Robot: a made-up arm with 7 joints. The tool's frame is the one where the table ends. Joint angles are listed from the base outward.
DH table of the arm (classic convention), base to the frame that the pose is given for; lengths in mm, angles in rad. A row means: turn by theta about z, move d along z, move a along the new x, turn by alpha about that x. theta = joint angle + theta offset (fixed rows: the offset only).
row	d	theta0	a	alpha
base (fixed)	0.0	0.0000	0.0	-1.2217
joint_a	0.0	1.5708	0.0	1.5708
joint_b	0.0	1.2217	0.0	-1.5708
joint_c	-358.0	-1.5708	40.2	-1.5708
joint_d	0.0	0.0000	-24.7	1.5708
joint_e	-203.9	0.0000	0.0	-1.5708
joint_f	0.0	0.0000	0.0	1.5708
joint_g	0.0	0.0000	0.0	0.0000
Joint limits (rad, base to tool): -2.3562..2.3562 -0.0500..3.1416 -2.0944..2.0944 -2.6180..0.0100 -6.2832..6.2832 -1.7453..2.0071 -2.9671..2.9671
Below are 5 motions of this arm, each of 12 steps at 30 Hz.
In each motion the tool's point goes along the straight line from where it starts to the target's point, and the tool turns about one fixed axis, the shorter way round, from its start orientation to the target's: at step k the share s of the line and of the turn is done. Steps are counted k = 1, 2, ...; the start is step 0. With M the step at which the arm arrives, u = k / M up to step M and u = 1 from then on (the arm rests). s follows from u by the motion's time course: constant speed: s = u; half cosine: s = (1 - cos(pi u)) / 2; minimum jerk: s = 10 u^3 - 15 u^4 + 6 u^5.
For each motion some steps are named. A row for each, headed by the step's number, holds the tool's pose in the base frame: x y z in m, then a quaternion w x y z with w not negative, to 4 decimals.
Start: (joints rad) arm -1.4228 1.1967 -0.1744 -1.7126 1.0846 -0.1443 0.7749
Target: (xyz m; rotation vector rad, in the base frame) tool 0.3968 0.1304 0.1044 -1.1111 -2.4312 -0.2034
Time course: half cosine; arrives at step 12
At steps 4, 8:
4: 0.3232 0.1483 0.2278 0.1702 -0.4635 -0.8503 -0.1822
8: 0.3723 0.1364 0.1455 0.2094 -0.4245 -0.8740 -0.1103

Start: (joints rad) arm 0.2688 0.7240 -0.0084 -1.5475 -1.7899 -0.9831 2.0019
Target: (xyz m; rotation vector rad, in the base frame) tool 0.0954 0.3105 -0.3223 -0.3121 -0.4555 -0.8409
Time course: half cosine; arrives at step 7
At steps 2, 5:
2: 0.1306 0.2799 -0.3368 0.8803 -0.1390 -0.2687 -0.3655
5: 0.1036 0.3034 -0.3257 0.8774 -0.1471 -0.2301 -0.3944

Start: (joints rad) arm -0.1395 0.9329 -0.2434 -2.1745 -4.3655 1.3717 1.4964
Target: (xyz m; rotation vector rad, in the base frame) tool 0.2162 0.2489 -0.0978 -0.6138 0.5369 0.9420
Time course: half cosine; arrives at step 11
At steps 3, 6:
3: 0.2425 0.1820 -0.1567 0.8099 -0.3765 0.2887 0.3450
6: 0.2298 0.2142 -0.1283 0.8129 -0.3343 0.2714 0.3922

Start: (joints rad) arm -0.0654 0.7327 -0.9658 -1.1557 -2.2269 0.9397 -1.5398
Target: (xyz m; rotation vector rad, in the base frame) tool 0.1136 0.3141 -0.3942 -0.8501 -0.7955 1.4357
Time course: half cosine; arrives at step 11
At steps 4, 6, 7, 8, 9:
4: 0.1432 0.2149 -0.4371 0.5610 -0.5539 -0.3677 0.4932
6: 0.1316 0.2540 -0.4202 0.5810 -0.4833 -0.3605 0.5467
7: 0.1258 0.2731 -0.4119 0.5891 -0.4472 -0.3558 0.5713
8: 0.1208 0.2899 -0.4047 0.5952 -0.4148 -0.3512 0.5919
9: 0.1169 0.3030 -0.3990 0.5994 -0.3892 -0.3472 0.6073

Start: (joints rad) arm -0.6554 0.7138 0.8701 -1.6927 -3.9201 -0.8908 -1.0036
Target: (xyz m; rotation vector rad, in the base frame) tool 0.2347 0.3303 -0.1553 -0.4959 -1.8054 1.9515
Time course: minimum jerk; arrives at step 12
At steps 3, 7, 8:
3: 0.2829 0.3248 -0.0204 0.0211 0.1499 0.7704 -0.6194
7: 0.2533 0.3282 -0.1031 0.1259 -0.1693 -0.7043 0.6779
8: 0.2460 0.3290 -0.1237 0.1620 -0.1734 -0.6845 0.6893

